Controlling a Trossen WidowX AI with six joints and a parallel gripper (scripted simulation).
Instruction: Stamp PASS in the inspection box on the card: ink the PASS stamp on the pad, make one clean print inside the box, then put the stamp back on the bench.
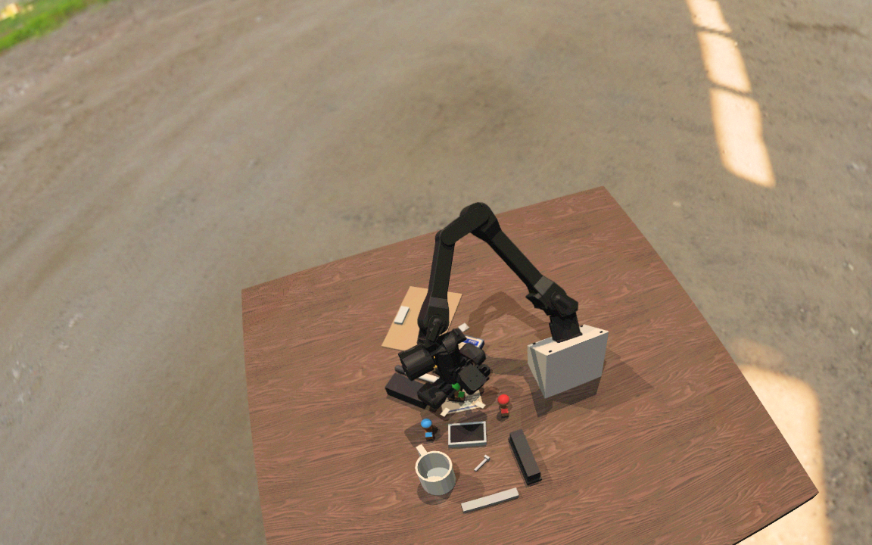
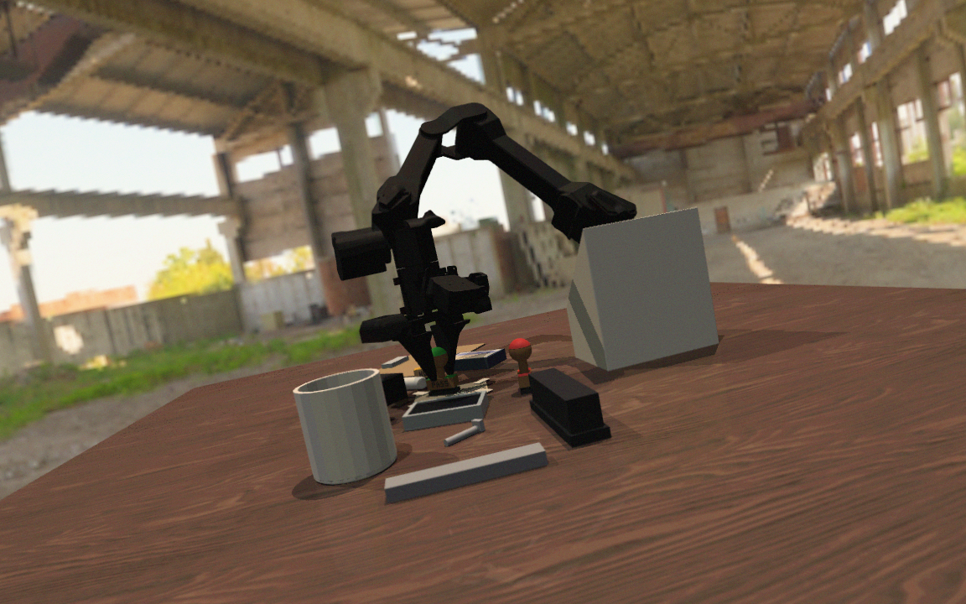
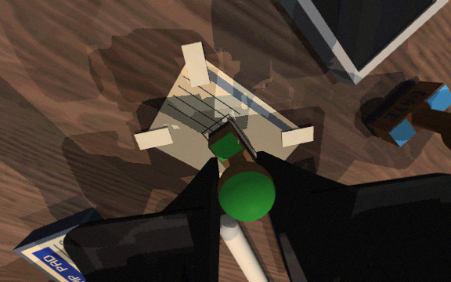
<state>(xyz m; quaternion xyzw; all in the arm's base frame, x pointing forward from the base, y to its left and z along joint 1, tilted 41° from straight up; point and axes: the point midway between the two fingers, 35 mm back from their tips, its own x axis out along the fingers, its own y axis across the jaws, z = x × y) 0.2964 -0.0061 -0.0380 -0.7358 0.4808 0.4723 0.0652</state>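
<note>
Now: the green-knobbed stamp right at my gripper tip. Also, from my gripper tip: ink pad 12 cm to the left, 2 cm below; taped card 2 cm below, 1 cm behind; yellow-knobbed stamp 10 cm to the right, 3 cm ahead.
</note>
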